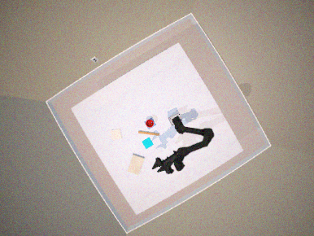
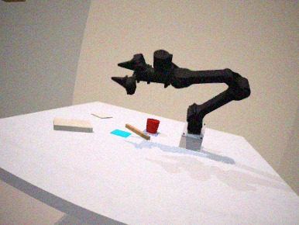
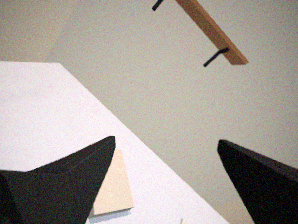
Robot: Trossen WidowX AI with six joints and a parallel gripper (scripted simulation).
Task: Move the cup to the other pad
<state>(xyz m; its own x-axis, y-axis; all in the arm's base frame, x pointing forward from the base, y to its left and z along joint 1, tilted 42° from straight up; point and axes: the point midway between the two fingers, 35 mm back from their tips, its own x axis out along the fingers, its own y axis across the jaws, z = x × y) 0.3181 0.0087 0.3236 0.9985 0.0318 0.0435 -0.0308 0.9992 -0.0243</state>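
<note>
The red cup lies 330 mm to the right of my gripper tip, 260 mm below it and 150 mm behind it. Round my gripper tip: cyan pad (310 mm below, 170 mm to the right, 20 mm behind); beige tile (420 mm to the right, 290 mm below, 200 mm ahead); wooden stick (300 mm below, 250 mm to the right, 90 mm behind).
</note>
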